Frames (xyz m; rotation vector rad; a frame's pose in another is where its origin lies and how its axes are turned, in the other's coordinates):
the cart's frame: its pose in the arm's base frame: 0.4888 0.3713 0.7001 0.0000 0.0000 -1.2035
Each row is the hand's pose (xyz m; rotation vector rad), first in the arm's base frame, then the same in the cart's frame.
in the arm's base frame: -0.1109 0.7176 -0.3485 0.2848 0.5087 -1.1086
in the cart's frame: -0.5386 -0.4353 -1.0486 -0.0504 0.5504 0.0628
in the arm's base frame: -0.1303 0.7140 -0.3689 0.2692 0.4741 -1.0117
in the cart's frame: -0.5422 -0.4547 -1.0690 -0.0445 0.5203 0.1635
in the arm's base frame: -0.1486 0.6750 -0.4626 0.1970 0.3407 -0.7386
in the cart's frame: -0.5123 -0.4858 -1.1627 -0.0300 0.3867 0.4498
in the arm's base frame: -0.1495 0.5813 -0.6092 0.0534 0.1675 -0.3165
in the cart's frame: -0.4252 -0.5203 -1.3093 -0.0523 0.1732 0.8839
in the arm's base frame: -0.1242 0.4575 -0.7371 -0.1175 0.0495 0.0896
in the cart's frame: -0.3006 -0.5412 -1.4372 -0.1340 -0.0276 1.2914
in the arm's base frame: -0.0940 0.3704 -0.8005 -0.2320 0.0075 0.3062
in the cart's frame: -0.2084 -0.5443 -1.5006 -0.2145 -0.1373 1.5038
